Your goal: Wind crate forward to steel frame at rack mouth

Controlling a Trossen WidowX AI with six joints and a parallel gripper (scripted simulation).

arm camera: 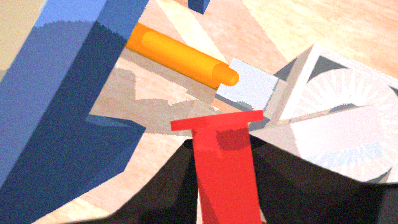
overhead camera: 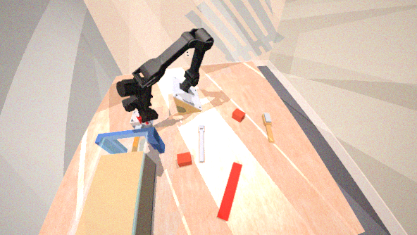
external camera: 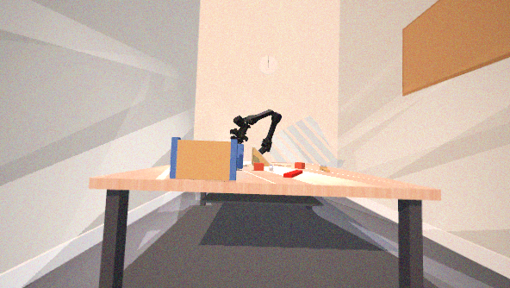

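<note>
My gripper tip is 4 cm past the grey crank arm, 3 cm above it and 1 cm to the left of it. Also, from my gripper tip: blue steel frame (7 cm ahead, 6 cm to the right, 3 cm below); grey winch (10 cm below, 10 cm behind, 6 cm to the right); red grip (1 cm to the left, 1 cm behind).
</note>
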